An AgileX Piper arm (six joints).
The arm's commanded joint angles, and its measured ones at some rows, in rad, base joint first. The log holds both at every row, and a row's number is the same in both.
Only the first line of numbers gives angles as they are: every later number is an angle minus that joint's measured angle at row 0.
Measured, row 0:
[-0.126, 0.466, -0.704, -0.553, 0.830, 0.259]
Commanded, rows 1 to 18:
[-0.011, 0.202, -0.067, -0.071, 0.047, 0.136]
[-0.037, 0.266, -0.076, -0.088, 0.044, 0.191]
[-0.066, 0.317, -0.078, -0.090, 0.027, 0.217]
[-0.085, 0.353, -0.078, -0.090, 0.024, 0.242]
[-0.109, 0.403, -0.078, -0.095, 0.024, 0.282]
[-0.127, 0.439, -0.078, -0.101, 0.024, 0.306]
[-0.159, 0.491, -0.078, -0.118, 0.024, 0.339]
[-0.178, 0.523, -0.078, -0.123, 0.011, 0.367]
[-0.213, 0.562, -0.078, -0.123, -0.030, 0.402]
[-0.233, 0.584, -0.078, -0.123, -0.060, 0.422]
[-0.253, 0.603, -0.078, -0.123, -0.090, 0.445]
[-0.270, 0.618, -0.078, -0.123, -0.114, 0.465]
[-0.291, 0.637, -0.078, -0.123, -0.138, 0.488]
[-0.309, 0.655, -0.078, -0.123, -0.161, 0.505]
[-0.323, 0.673, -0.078, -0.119, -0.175, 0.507]
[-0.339, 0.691, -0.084, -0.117, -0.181, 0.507]
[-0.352, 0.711, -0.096, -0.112, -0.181, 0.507]
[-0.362, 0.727, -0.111, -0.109, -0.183, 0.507]
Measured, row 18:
[-0.316, 0.673, -0.076, -0.101, -0.166, 0.486]
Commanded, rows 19 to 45:
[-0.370, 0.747, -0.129, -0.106, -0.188, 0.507]
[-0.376, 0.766, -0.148, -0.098, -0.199, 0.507]
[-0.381, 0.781, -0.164, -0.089, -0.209, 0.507]
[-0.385, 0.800, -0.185, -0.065, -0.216, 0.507]
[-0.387, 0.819, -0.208, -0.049, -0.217, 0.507]
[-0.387, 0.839, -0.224, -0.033, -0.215, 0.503]
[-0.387, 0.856, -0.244, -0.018, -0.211, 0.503]
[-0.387, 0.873, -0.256, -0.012, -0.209, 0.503]
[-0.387, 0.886, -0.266, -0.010, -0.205, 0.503]
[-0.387, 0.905, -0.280, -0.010, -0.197, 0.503]
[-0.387, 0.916, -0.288, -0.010, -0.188, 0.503]
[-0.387, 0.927, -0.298, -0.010, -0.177, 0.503]
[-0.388, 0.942, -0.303, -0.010, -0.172, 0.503]
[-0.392, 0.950, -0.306, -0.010, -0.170, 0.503]
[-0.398, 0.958, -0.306, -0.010, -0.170, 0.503]
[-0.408, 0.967, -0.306, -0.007, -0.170, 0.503]
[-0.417, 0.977, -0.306, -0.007, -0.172, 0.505]
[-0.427, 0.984, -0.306, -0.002, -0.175, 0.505]
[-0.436, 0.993, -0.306, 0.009, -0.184, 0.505]
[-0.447, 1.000, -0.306, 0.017, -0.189, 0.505]
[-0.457, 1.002, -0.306, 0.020, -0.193, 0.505]
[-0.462, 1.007, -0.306, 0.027, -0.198, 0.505]
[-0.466, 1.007, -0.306, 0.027, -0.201, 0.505]
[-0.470, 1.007, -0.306, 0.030, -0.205, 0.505]
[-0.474, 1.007, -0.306, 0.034, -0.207, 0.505]
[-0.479, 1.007, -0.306, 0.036, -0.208, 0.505]
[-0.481, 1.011, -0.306, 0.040, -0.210, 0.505]
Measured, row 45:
[-0.462, 1.009, -0.307, 0.032, -0.211, 0.501]
